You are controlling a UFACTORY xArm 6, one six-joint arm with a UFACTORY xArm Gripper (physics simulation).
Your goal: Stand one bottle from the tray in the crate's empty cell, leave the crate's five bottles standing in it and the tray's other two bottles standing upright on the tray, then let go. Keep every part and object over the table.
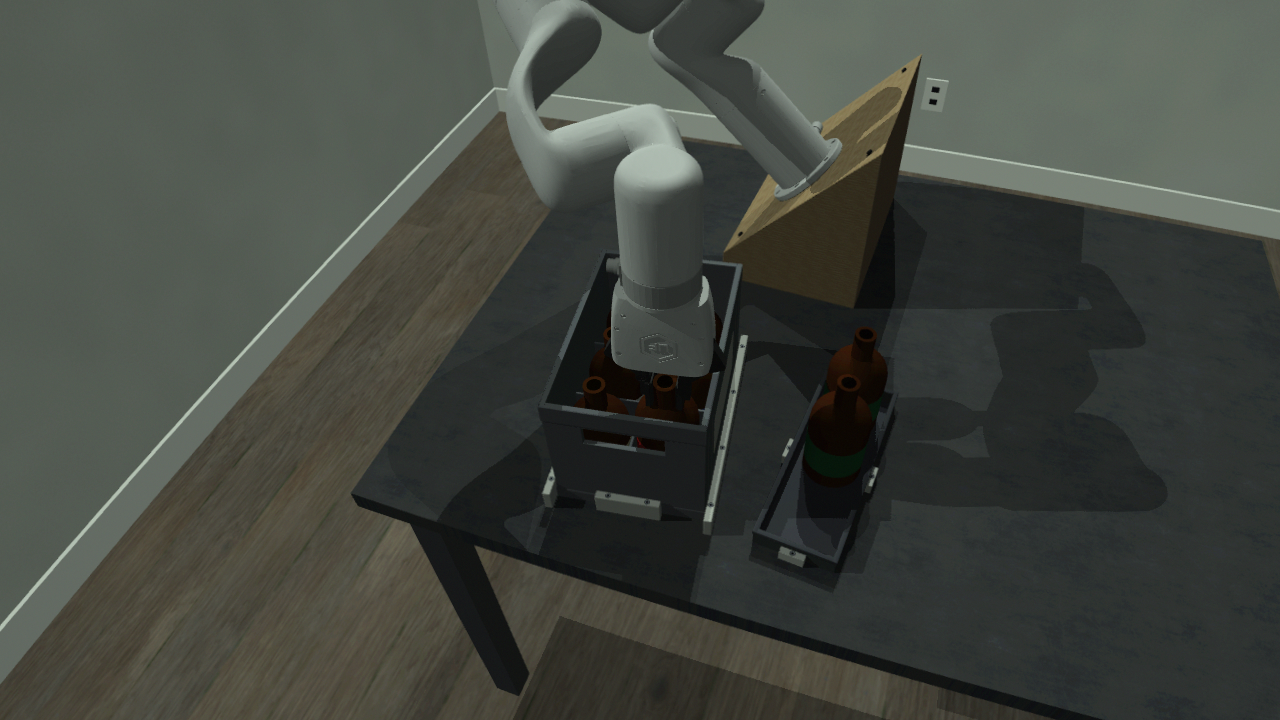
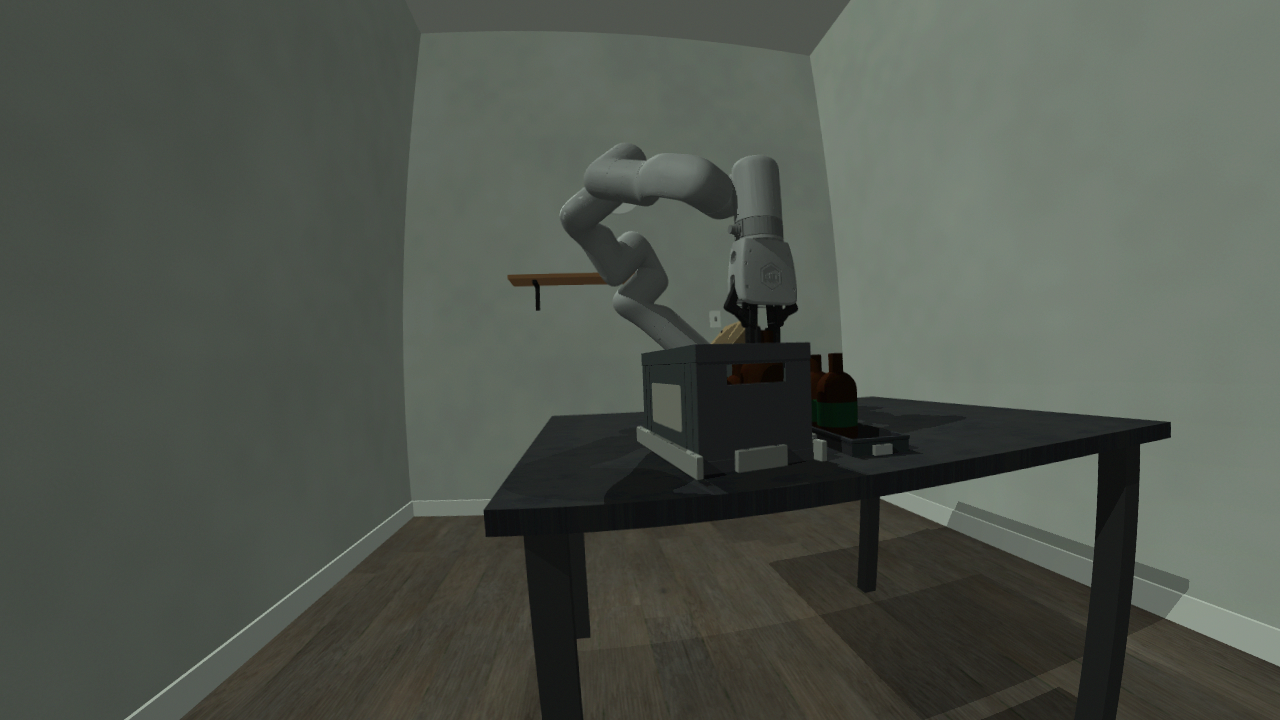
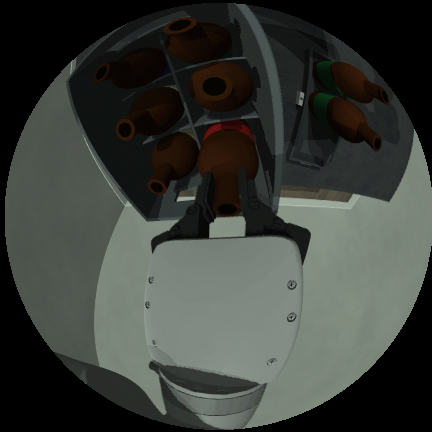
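Pixels of known places: gripper, fingertip midpoint: (image 1: 666, 398) (image 3: 226, 179); arm's base, origin of the base link: (image 1: 809, 171).
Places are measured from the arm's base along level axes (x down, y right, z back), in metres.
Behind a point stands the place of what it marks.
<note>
My gripper (image 1: 665, 390) @(z -0.498, x -0.010, y 0.047 m) (image 2: 762, 336) @(z -0.498, x -0.010, y 0.047 m) (image 3: 226, 179) @(z -0.498, x -0.010, y 0.047 m) is shut on the neck of a brown bottle with a red label (image 1: 666, 413) @(z -0.516, x -0.008, y 0.041 m) (image 2: 760, 371) @(z -0.529, x 0.017, y 0.066 m) (image 3: 228, 155) @(z -0.473, x -0.003, y 0.045 m). That bottle is roughly upright and low inside the near right corner cell of the grey crate (image 1: 626, 474) @(z -0.550, x 0.081, y 0.080 m) (image 2: 751, 416) @(z -0.552, x 0.078, y 0.091 m) (image 3: 276, 110) @(z -0.420, x -0.023, y 0.010 m). Whether its base touches the crate floor is hidden. The crate's other bottles stand in their cells, among them a front left one (image 1: 595, 410) (image 3: 175, 155) and one beside the held bottle (image 3: 221, 87) @(z -0.405, x -0.011, y 0.047 m). Two green-labelled bottles (image 1: 838, 434) @(z -0.442, x 0.045, y -0.140 m) (image 1: 857, 367) @(z -0.346, x 0.030, y -0.141 m) (image 3: 345, 120) @(z -0.411, x 0.038, y -0.109 m) (image 3: 352, 82) stand upright on the tray (image 1: 769, 540) @(z -0.548, x 0.135, y -0.094 m) (image 2: 854, 445) @(z -0.547, x 0.135, y -0.078 m).
A long pale strip (image 1: 726, 429) @(z -0.418, x 0.122, y -0.001 m) runs between crate and tray, and a short pale block (image 1: 628, 505) @(z -0.562, x 0.128, y 0.076 m) (image 2: 760, 458) @(z -0.563, x 0.136, y 0.084 m) sits at the crate's front. The wooden wedge base (image 1: 805, 259) @(z -0.108, x 0.080, y -0.026 m) stands behind. The table's front edge (image 1: 626, 580) @(z -0.643, x 0.152, y 0.047 m) lies a little in front of the crate.
</note>
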